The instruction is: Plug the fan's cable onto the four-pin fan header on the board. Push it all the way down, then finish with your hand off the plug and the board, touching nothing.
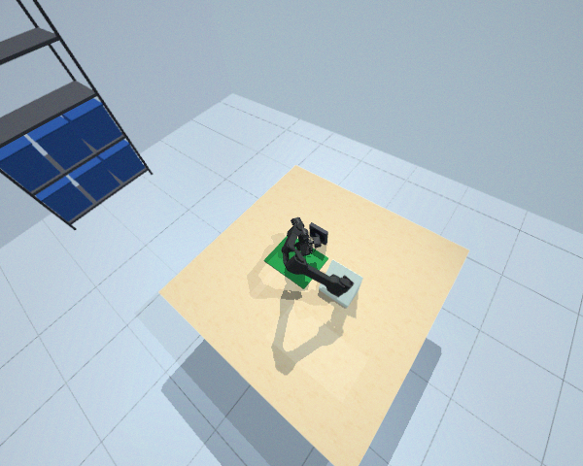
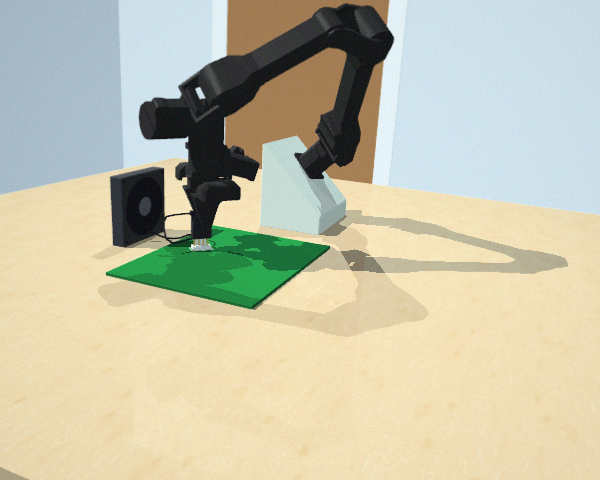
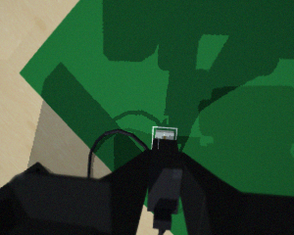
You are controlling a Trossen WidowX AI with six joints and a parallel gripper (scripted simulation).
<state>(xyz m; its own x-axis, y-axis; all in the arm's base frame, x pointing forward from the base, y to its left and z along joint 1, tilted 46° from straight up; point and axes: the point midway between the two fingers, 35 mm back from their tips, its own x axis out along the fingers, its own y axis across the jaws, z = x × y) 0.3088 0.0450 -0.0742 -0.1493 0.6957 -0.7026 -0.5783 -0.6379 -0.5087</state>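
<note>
Now: the black fan plug 10 mm ahead of my gripper tip and 10 mm above it. The rest, counted from my gripper tip: white four-pin fan header: 10 mm ahead, 40 mm below; green board: 10 mm ahead, 60 mm to the left, 50 mm below; black fan: 10 mm ahead, 130 mm to the right, 20 mm above.
</note>
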